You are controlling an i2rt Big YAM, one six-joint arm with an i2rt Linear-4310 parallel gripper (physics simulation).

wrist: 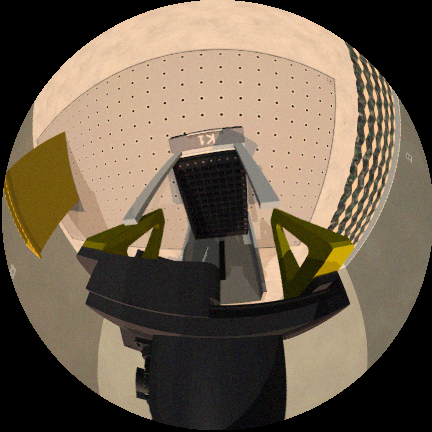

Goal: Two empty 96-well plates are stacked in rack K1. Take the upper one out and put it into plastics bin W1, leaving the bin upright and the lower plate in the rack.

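Frame: origin at the arm's base, x ahead, y left, z up, level; metres.
Where they show: gripper, fingertip midpoint: [217, 214].
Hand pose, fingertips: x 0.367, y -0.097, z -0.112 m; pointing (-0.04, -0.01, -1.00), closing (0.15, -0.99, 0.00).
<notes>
After its pixels a point has its place.
Rack K1 [230, 136] @[z -0.206, x 0.418, y -0.106 m] is grey, with its label at the far end and two sloping side arms. A black 96-well plate [212, 195] @[z -0.176, x 0.346, y -0.094 m] lies in it, wells facing up; a lower plate under it cannot be made out. My gripper [217, 214] @[z -0.112, x 0.367, y -0.097 m] is open and empty, its two yellow-green fingers standing wide on the near left and near right of the plate, apart from it. A yellow-brown bin [42, 192] @[z -0.128, x 0.358, y 0.220 m] stands upright at the far left; no W1 label can be read on it.
A perforated board [280, 100] @[z -0.223, x 0.488, y -0.165 m] lies under and around the rack. A strip with a dark and light diamond pattern [372, 125] runs along the right side. The rack's grey base with a dark slot extends from the plate toward the gripper body.
</notes>
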